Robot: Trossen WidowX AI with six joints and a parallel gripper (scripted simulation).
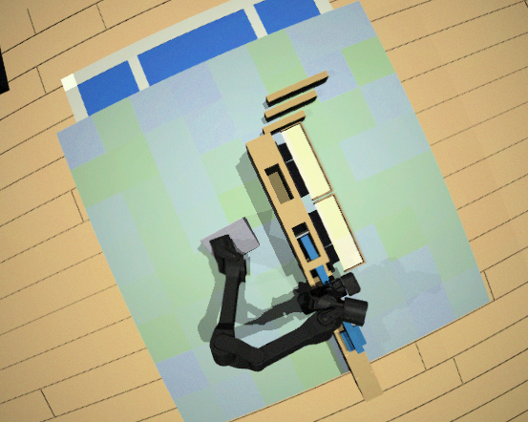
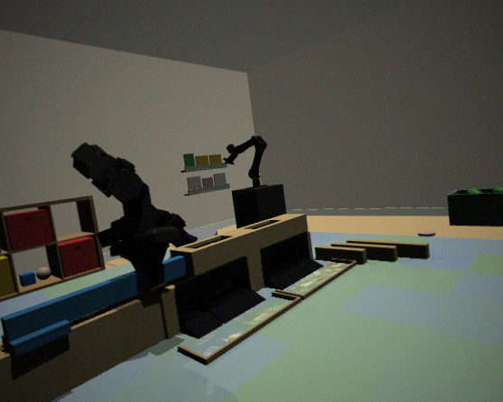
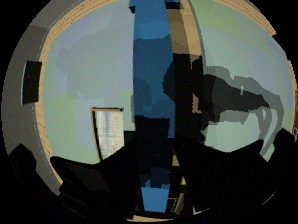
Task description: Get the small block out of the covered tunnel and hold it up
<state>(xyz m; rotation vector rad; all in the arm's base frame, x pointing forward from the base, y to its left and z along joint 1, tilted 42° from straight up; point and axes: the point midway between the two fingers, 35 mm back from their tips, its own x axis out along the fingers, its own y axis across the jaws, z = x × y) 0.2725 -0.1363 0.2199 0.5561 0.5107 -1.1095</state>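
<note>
The tan covered tunnel is 7 cm to the left of my gripper tip, 4 cm below it and 1 cm ahead of it.
</note>
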